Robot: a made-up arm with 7 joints. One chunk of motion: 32 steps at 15 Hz.
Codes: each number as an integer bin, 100 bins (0 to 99) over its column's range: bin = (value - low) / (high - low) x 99, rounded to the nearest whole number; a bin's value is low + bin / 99 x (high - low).
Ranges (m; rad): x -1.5..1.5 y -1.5..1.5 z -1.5..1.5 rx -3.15..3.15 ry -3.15..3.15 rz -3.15..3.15
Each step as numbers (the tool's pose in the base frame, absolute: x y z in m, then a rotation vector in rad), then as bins.
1 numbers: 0.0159 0.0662 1.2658 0.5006 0.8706 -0.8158
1 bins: 50 52 91 57 63 37
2 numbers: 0.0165 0.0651 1.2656 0.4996 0.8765 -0.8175
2 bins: 50 52 91 57 63 37
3 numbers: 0.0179 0.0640 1.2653 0.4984 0.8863 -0.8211
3 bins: 50 52 91 57 63 37
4 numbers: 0.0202 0.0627 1.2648 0.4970 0.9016 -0.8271
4 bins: 50 52 91 57 64 37
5 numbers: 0.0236 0.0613 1.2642 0.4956 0.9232 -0.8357
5 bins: 50 52 91 57 64 36
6 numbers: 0.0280 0.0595 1.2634 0.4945 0.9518 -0.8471
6 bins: 50 51 91 57 64 36
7 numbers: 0.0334 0.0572 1.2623 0.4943 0.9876 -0.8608
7 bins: 51 51 91 57 65 36
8 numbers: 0.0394 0.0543 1.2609 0.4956 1.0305 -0.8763
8 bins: 51 51 91 57 66 36
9 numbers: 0.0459 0.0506 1.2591 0.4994 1.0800 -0.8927
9 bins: 51 51 91 57 66 35
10 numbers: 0.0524 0.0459 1.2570 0.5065 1.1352 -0.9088
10 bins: 51 51 91 57 67 35
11 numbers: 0.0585 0.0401 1.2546 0.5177 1.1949 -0.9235
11 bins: 51 51 91 58 68 35
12 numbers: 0.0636 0.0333 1.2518 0.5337 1.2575 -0.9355
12 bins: 52 51 91 58 69 35
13 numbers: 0.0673 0.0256 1.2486 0.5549 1.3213 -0.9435
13 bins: 52 50 91 58 70 35
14 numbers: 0.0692 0.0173 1.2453 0.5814 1.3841 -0.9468
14 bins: 52 50 91 59 71 35
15 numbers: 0.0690 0.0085 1.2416 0.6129 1.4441 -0.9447
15 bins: 52 50 90 59 72 35
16 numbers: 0.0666 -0.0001 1.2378 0.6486 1.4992 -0.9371
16 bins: 52 49 90 60 73 35
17 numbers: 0.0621 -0.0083 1.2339 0.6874 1.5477 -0.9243
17 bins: 52 49 90 60 74 35
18 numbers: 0.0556 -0.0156 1.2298 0.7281 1.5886 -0.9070
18 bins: 51 49 90 61 74 35
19 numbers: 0.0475 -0.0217 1.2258 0.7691 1.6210 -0.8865
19 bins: 51 49 90 62 75 36
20 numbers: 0.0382 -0.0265 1.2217 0.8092 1.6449 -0.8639
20 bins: 51 49 90 62 75 36
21 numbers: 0.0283 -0.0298 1.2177 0.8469 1.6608 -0.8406
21 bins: 50 49 90 63 76 36
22 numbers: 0.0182 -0.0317 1.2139 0.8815 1.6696 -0.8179
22 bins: 50 48 90 63 76 37
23 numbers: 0.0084 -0.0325 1.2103 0.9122 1.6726 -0.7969
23 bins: 50 48 89 64 76 37
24 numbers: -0.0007 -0.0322 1.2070 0.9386 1.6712 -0.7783
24 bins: 49 48 89 64 76 37
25 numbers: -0.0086 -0.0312 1.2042 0.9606 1.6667 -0.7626
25 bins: 49 48 89 65 76 38
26 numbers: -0.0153 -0.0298 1.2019 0.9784 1.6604 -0.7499
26 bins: 49 49 89 65 76 38
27 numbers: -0.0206 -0.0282 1.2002 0.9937 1.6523 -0.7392
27 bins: 49 49 89 65 75 38
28 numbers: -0.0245 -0.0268 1.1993 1.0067 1.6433 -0.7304
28 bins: 49 49 89 65 75 38
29 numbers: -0.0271 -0.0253 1.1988 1.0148 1.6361 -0.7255
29 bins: 49 49 89 65 75 38
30 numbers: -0.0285 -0.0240 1.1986 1.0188 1.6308 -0.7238
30 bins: 49 49 89 66 75 38
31 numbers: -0.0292 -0.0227 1.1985 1.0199 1.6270 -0.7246
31 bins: 49 49 89 66 75 38
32 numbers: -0.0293 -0.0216 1.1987 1.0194 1.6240 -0.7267
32 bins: 49 49 89 66 75 38
